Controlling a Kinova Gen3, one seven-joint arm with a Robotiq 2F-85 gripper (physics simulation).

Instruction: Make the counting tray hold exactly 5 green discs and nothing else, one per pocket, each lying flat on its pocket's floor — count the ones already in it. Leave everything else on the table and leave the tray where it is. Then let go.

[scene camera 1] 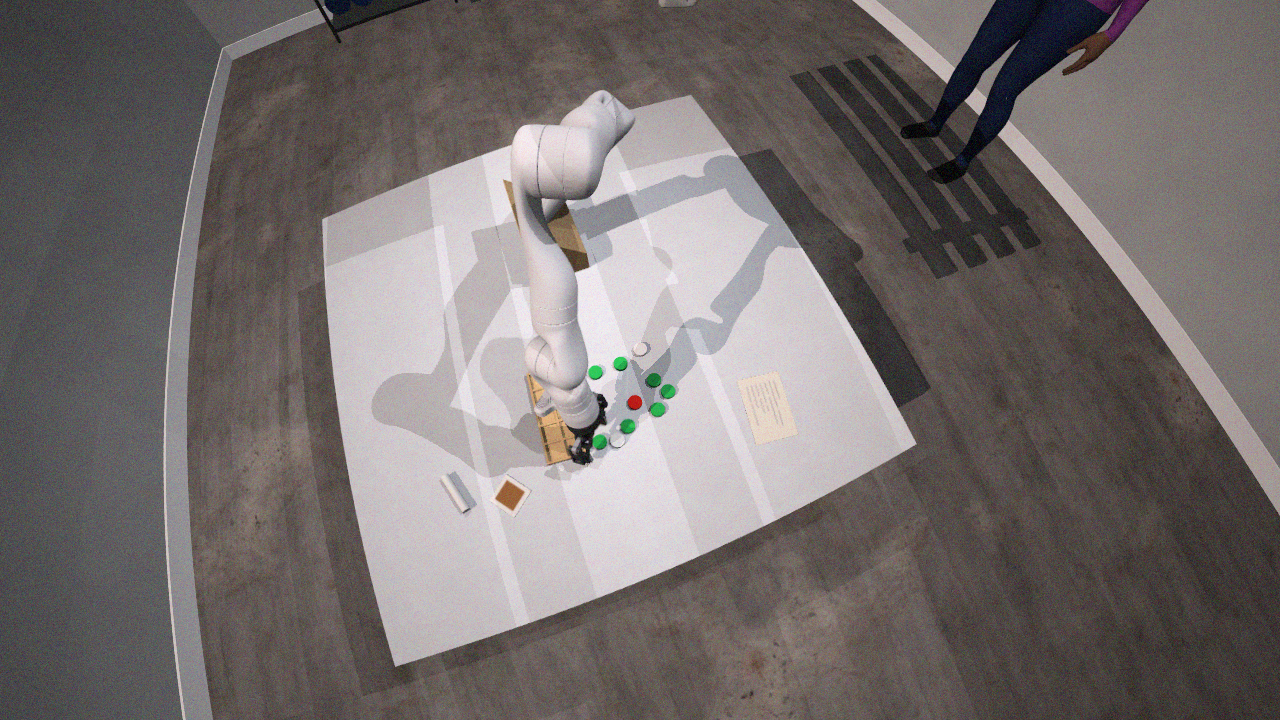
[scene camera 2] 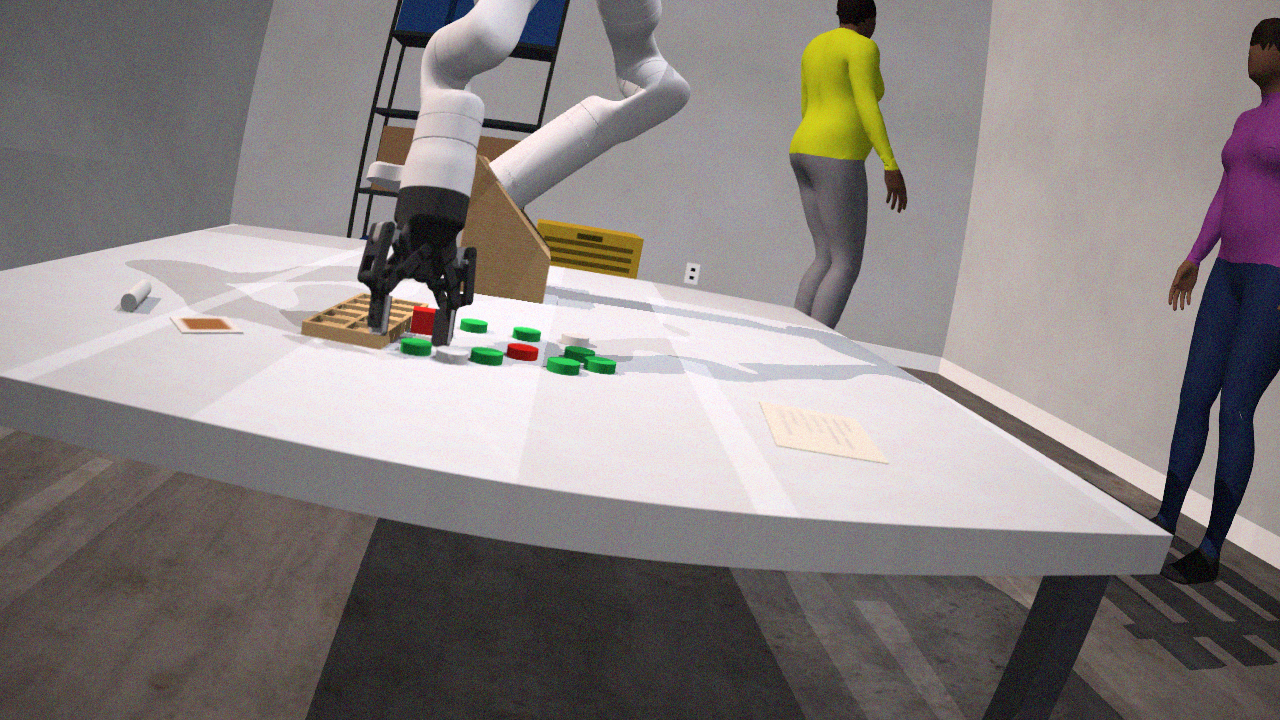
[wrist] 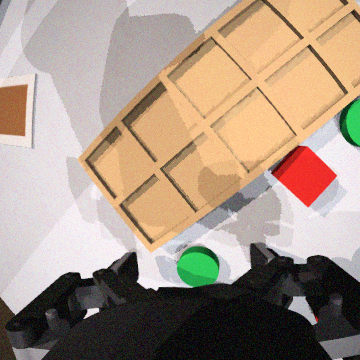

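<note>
The wooden counting tray (scene camera 1: 553, 440) (scene camera 2: 344, 334) (wrist: 205, 122) lies on the table; the pockets visible in the wrist view are empty, and its far end is cut off there. My gripper (scene camera 1: 591, 431) (scene camera 2: 410, 332) (wrist: 193, 260) is open and empty, pointing down beside the tray's near end. A green disc (scene camera 1: 599, 442) (scene camera 2: 416, 346) (wrist: 198, 268) lies flat on the table, showing between the open fingers in the wrist view. Several other green discs lie beyond, among them one (scene camera 1: 628, 426) (scene camera 2: 486, 356) and another (scene camera 1: 657, 409) (scene camera 2: 563, 365). The arm hides part of the tray in scene camera 1.
A red cube (scene camera 2: 423, 320) (wrist: 307, 175) stands close to the tray's long side. A red disc (scene camera 1: 634, 402) (scene camera 2: 521, 351) and two white discs (scene camera 1: 617, 439) (scene camera 1: 640, 349) lie among the green ones. A white cylinder (scene camera 1: 455, 493), a brown-centred square (scene camera 1: 510, 495) and a paper sheet (scene camera 1: 767, 408) lie farther out.
</note>
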